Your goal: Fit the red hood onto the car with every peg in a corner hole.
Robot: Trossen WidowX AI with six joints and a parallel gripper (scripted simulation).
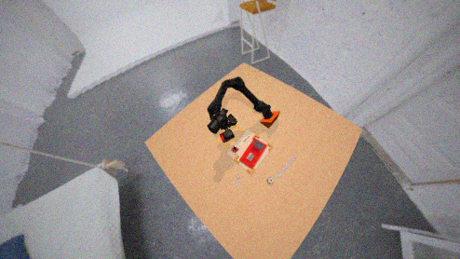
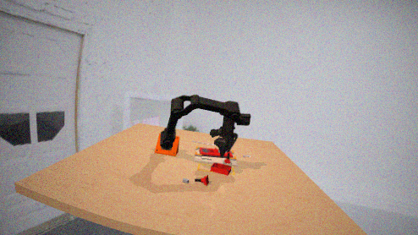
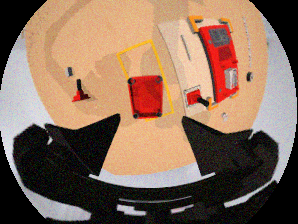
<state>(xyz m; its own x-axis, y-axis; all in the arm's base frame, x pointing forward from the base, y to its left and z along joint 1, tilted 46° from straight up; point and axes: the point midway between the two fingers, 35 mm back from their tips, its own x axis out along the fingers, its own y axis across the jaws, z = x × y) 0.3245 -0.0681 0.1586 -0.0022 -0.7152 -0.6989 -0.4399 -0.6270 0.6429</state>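
Right now my gripper tip is 10 mm past the red hood and 80 mm above it. From my gripper tip the other things lie so: pale strip: 80 mm behind, 460 mm to the left, 90 mm below.
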